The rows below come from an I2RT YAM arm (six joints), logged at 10 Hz.
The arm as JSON. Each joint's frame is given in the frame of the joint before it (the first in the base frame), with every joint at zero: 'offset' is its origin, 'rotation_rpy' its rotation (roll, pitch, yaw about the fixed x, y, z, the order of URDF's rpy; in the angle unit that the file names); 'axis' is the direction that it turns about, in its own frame. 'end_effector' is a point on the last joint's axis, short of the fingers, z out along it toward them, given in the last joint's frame.
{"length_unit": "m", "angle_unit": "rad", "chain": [
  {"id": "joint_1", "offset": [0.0, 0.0, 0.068], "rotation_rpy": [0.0, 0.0, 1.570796], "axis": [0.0, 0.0, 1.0]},
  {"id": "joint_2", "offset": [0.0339, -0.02, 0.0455], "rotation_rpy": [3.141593, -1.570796, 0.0], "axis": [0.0, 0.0, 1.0]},
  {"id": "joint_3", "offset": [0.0, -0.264, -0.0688], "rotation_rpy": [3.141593, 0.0, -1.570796], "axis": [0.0, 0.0, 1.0]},
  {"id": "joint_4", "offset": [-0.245, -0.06, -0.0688], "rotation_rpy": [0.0, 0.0, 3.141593], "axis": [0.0, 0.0, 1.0]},
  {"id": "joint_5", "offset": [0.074, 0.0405, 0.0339], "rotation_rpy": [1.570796, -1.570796, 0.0], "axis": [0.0, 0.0, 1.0]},
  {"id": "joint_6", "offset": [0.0, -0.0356, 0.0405], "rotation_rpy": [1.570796, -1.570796, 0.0], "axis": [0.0, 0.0, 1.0]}
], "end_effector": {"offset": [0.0, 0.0, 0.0], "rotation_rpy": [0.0, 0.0, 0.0]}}
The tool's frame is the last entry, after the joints.
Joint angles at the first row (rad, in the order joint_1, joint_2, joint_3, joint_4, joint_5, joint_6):
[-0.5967 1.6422 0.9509 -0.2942 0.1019 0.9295]
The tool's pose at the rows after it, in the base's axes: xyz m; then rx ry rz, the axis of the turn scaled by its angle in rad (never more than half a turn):
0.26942 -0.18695 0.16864 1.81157 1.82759 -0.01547
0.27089 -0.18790 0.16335 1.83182 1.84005 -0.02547
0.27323 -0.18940 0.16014 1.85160 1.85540 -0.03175
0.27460 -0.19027 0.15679 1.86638 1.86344 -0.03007
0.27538 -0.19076 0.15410 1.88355 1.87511 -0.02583
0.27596 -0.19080 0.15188 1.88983 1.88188 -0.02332
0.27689 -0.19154 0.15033 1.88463 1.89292 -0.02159
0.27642 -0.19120 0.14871 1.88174 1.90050 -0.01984
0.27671 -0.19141 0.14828 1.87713 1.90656 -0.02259
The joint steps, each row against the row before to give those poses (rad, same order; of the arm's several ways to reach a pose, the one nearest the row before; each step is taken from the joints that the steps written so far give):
[0.0021 0.0249 0.0031 -0.0049 0.0089 0.0061]
[0.0006 0.0219 0.0072 -0.0097 0.0048 0.0051]
[0.0003 0.0220 0.0172 -0.0207 0.0011 0.0040]
[-0.0002 0.0160 0.0075 -0.0075 -0.0032 0.0052]
[-0.0005 0.0132 0.0082 -0.0148 -0.0060 0.0050]
[0.0005 0.0082 0.0019 -0.0025 -0.0032 0.0016]
[-0.0007 0.0080 0.0035 0.0011 -0.0041 -0.0082]
[-0.0003 0.0019 -0.0045 0.0034 -0.0032 -0.0049]
[0.0000 0.0024 0.0013 0.0001 0.0005 -0.0057]

